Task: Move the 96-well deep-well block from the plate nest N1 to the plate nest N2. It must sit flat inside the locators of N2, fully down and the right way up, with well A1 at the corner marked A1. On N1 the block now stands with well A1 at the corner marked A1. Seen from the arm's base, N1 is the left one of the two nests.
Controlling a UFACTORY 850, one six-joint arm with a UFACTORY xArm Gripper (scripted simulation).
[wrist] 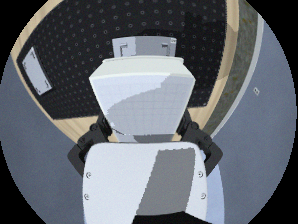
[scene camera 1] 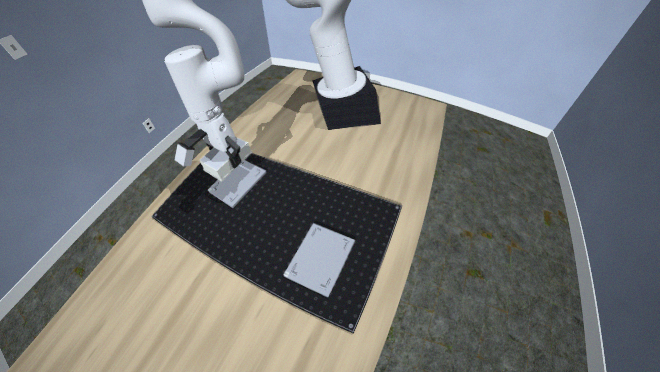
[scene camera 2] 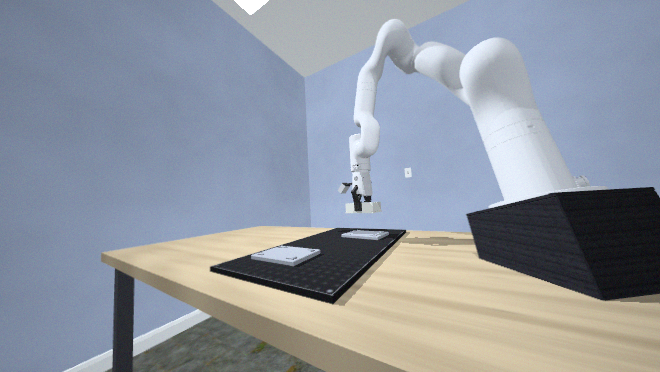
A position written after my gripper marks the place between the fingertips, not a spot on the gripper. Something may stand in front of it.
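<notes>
A plate nest N1 (scene camera 1: 321, 257) is in my sight, and the wrist view shows me the plate nest N1 (wrist: 34, 68) too. I also see a plate nest N2 (wrist: 137, 45). There is a white deep-well block (scene camera 1: 216, 163) as well, and in the wrist view I find the white deep-well block (wrist: 143, 98) again. My gripper (scene camera 1: 227, 159) is there too; the wrist view shows my gripper (wrist: 143, 104), and so does scene camera 2, where I see my gripper (scene camera 2: 363, 210).
</notes>
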